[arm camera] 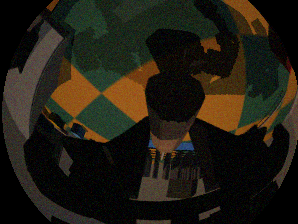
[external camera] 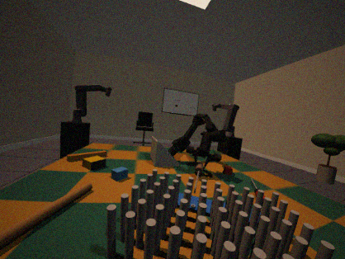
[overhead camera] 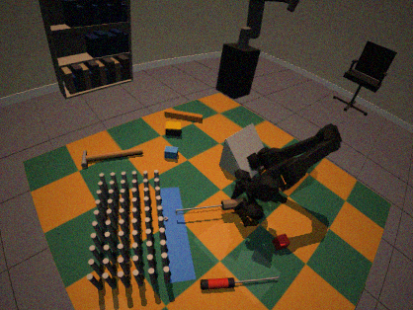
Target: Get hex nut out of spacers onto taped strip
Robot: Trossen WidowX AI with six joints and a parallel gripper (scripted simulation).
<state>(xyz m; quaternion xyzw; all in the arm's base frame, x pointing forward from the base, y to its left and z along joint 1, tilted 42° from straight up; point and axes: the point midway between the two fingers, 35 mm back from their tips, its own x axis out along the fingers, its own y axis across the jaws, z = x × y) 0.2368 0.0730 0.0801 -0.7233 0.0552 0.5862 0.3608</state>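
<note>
Now: gripper tip 9 cm short of the thin hook tool and 5 cm to the left of it. Round my gripper tip: blue taped strip: 21 cm ahead, 7 cm to the right, 4 cm below; then red cube: 22 cm to the left, 3 cm below, 3 cm behind; then blue cube: 38 cm to the right, 3 cm below, 1 cm behind.
</note>
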